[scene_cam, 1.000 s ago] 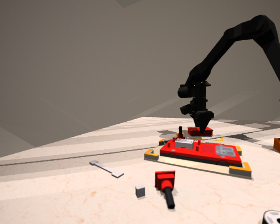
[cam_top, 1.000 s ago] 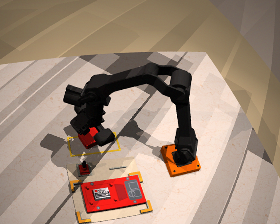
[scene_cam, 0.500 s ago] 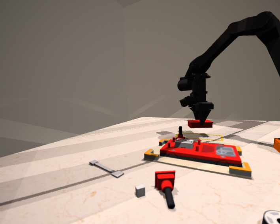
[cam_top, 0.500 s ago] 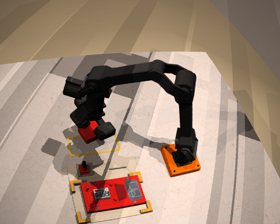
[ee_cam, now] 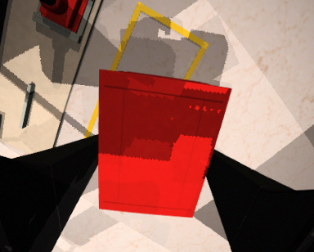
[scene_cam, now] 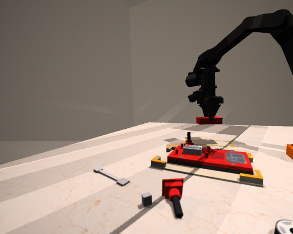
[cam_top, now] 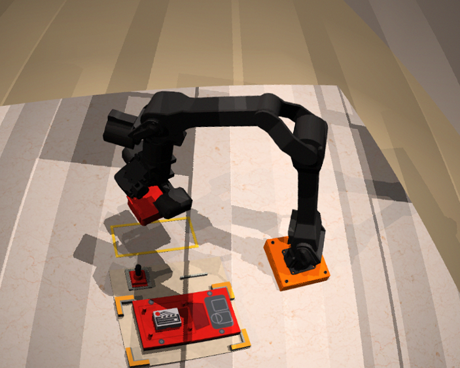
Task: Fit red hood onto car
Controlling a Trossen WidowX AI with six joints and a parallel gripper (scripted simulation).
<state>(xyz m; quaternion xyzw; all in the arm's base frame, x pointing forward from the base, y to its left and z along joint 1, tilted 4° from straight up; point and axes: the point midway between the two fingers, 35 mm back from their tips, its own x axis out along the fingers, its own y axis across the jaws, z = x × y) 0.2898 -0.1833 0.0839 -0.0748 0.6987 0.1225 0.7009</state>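
The grey engine block is 40 mm ahead of my gripper tip, 250 mm to the left of it and 60 mm below it. Round my gripper tip: grey bar (210 mm ahead, 410 mm to the left, 90 mm below); then red hood (right at my gripper tip); then jig (10 mm ahead, 230 mm to the left, 80 mm below).
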